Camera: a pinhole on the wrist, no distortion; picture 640 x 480 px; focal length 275.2 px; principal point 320.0 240.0 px. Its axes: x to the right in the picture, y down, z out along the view. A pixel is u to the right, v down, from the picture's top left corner.
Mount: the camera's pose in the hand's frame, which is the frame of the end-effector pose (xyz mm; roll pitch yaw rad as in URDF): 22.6 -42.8 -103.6 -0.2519 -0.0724 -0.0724
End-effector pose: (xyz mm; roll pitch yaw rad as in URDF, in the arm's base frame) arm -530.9 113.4 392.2 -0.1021 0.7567 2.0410
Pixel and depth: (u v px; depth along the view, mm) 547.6 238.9 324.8
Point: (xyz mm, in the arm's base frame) -729.0 409.9 369.7
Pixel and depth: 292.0 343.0 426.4
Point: -817.9 130.1 587.4
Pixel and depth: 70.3 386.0 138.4
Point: -559.8 11.1 459.6
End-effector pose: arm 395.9 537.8 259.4 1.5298 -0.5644 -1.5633
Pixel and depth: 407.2 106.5 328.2
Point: 131.7 396.8 217.4
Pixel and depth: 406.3 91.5 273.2
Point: 188.9 407.4 206.7
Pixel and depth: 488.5 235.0 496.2
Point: 0.1 319.6 477.1
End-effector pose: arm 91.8 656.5 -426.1 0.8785 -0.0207 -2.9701
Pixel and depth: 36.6 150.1 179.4
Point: 251.4 765.8 -415.7
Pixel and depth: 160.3 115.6 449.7
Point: 309.8 1046.0 -282.1
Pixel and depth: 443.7 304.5 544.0
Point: -176.6 798.7 -6.3
